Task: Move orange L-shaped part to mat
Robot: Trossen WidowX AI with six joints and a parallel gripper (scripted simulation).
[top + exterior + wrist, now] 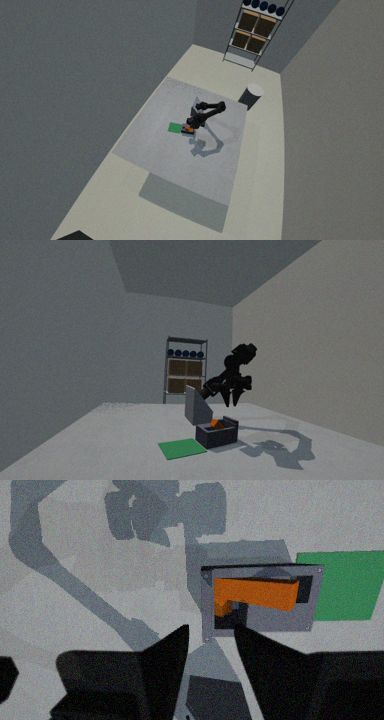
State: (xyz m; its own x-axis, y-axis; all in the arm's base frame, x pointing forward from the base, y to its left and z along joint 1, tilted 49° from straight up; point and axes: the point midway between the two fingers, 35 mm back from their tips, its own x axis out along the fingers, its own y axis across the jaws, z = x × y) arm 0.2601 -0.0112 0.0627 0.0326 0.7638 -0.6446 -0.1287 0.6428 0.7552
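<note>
Now: the orange l-shaped part 10 cm below my gripper tip and 4 cm to the right of it. Round my gripper tip: green mat (22 cm to the right, 16 cm below, 3 cm ahead).
</note>
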